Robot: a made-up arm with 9 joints. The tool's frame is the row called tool.
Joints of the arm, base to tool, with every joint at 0 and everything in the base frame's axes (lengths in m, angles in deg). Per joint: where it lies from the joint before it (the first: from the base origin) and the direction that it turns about. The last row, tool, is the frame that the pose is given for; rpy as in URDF.
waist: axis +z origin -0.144 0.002 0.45
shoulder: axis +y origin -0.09 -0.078 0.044
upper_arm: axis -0.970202 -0.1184 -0.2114 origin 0 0.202 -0.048
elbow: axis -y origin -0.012 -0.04 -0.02
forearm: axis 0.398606 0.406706 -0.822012 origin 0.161 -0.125 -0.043
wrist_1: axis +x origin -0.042 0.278 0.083
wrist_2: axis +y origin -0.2 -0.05 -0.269
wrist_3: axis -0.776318 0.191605 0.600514 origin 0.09 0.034 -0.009
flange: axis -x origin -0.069 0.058 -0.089
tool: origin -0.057 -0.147 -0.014 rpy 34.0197 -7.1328 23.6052
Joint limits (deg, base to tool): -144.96..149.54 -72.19..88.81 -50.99..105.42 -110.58..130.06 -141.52..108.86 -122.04..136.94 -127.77..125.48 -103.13..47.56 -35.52..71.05
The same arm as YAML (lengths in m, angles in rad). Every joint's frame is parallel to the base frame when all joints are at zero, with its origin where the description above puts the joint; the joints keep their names.
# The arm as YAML. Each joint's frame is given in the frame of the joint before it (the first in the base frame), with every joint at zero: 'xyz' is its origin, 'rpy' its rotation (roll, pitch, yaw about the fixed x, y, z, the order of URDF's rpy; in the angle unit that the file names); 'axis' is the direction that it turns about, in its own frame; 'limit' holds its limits. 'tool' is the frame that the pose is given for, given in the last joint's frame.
units:
  length: m
  angle: rad
joints:
  - name: waist
    type: revolute
    origin:
      xyz: [-0.144, 0.002, 0.45]
      rpy: [0.0, 0.0, 0.0]
    axis: "+z"
    limit:
      lower: -2.53
      upper: 2.61
  - name: shoulder
    type: revolute
    origin:
      xyz: [-0.09, -0.078, 0.044]
      rpy: [0.0, 0.0, 0.0]
    axis: "+y"
    limit:
      lower: -1.26
      upper: 1.55
  - name: upper_arm
    type: revolute
    origin:
      xyz: [0.0, 0.202, -0.048]
      rpy: [0.0, 0.0, 0.0]
    axis: [-0.970202, -0.1184, -0.2114]
    limit:
      lower: -0.8899
      upper: 1.8399
  - name: elbow
    type: revolute
    origin:
      xyz: [-0.012, -0.04, -0.02]
      rpy: [0.0, 0.0, 0.0]
    axis: "-y"
    limit:
      lower: -1.93
      upper: 2.27
  - name: forearm
    type: revolute
    origin:
      xyz: [0.161, -0.125, -0.043]
      rpy: [0.0, 0.0, 0.0]
    axis: [0.398606, 0.406706, -0.822012]
    limit:
      lower: -2.47
      upper: 1.9
  - name: wrist_1
    type: revolute
    origin:
      xyz: [-0.042, 0.278, 0.083]
      rpy: [0.0, 0.0, 0.0]
    axis: "+x"
    limit:
      lower: -2.13
      upper: 2.3901
  - name: wrist_2
    type: revolute
    origin:
      xyz: [-0.2, -0.05, -0.269]
      rpy: [0.0, 0.0, 0.0]
    axis: "+y"
    limit:
      lower: -2.23
      upper: 2.19
  - name: wrist_3
    type: revolute
    origin:
      xyz: [0.09, 0.034, -0.009]
      rpy: [0.0, 0.0, 0.0]
    axis: [-0.776318, 0.191605, 0.600514]
    limit:
      lower: -1.8
      upper: 0.8301
  - name: flange
    type: revolute
    origin:
      xyz: [-0.069, 0.058, -0.089]
      rpy: [0.0, 0.0, 0.0]
    axis: "-x"
    limit:
      lower: -0.6199
      upper: 1.2401
tool:
  origin:
    xyz: [-0.057, -0.147, -0.014]
    rpy: [0.5938, -0.1245, 0.412]

